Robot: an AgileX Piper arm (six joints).
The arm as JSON. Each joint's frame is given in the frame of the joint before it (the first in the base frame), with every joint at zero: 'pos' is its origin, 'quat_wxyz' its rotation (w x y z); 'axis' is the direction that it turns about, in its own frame. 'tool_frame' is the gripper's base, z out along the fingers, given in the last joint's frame.
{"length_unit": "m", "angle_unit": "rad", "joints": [
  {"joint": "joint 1", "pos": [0.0, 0.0, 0.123], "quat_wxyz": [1.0, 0.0, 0.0, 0.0], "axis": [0.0, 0.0, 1.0]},
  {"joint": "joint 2", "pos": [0.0, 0.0, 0.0], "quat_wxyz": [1.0, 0.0, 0.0, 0.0], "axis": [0.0, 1.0, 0.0]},
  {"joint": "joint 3", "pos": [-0.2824, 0.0, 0.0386], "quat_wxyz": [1.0, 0.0, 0.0, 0.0], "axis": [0.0, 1.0, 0.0]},
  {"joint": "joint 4", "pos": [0.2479, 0.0, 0.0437], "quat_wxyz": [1.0, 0.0, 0.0, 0.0], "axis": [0.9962, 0.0, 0.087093]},
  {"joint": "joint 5", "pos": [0.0, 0.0, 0.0], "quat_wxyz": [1.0, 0.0, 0.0, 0.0], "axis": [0.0, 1.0, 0.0]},
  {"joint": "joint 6", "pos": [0.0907, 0.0, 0.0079], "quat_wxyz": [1.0, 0.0, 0.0, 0.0], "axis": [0.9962, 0.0, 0.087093]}
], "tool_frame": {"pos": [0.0, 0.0, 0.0], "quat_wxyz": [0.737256, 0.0, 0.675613, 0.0]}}
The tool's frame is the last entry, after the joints.
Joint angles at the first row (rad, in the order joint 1, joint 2, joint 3, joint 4, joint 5, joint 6):
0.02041 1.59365 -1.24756 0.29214 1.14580 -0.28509
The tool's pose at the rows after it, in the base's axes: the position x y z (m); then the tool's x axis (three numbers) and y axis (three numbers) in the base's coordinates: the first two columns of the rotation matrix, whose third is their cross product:
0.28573 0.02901 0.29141 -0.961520 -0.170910 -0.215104 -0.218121 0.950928 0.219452
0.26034 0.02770 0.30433 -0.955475 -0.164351 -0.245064 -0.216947 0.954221 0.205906
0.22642 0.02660 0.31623 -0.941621 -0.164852 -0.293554 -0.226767 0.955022 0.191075
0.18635 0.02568 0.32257 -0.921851 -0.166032 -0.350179 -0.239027 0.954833 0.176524
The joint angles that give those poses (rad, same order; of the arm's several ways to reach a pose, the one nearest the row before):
0.02042 1.50725 -1.21638 0.27639 1.20126 -0.25913
0.02042 1.40366 -1.16040 0.26545 1.21342 -0.24477
0.02039 1.26618 -1.08191 0.25991 1.22025 -0.24169
0.02044 1.10367 -0.98404 0.25819 1.22421 -0.24165

